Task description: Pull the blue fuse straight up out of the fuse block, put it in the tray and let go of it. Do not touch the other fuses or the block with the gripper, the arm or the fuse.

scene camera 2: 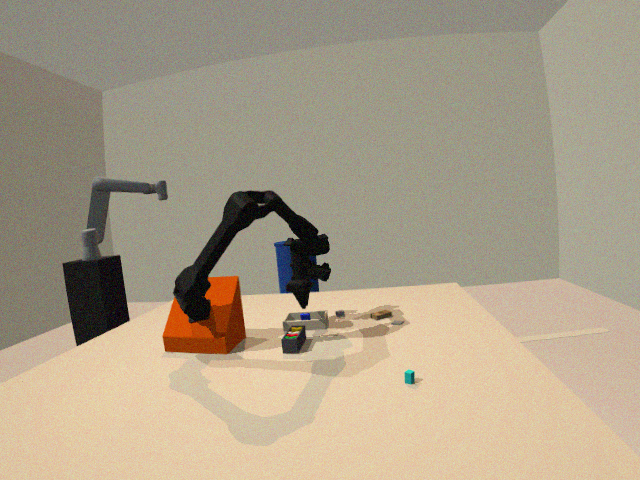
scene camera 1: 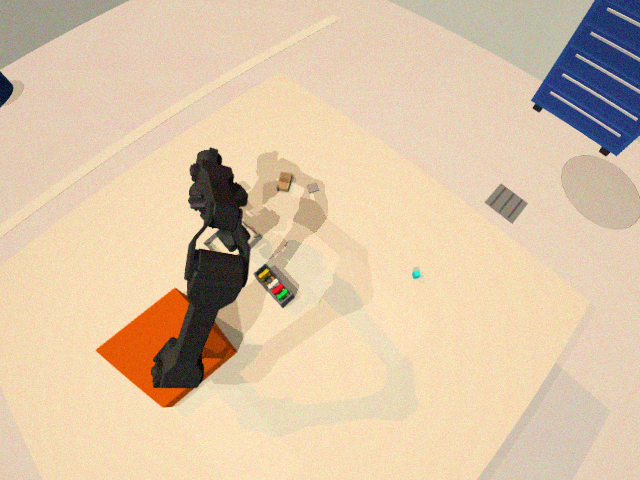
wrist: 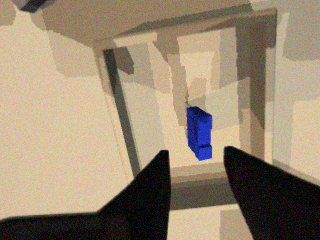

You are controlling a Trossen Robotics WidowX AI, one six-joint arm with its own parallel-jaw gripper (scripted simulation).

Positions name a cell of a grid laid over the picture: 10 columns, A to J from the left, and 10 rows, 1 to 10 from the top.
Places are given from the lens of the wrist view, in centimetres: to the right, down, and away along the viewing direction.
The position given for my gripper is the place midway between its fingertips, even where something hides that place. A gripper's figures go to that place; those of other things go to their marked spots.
my gripper (wrist: G7): 2, 2, 11
blue fuse (wrist: G6): 2, 0, 12
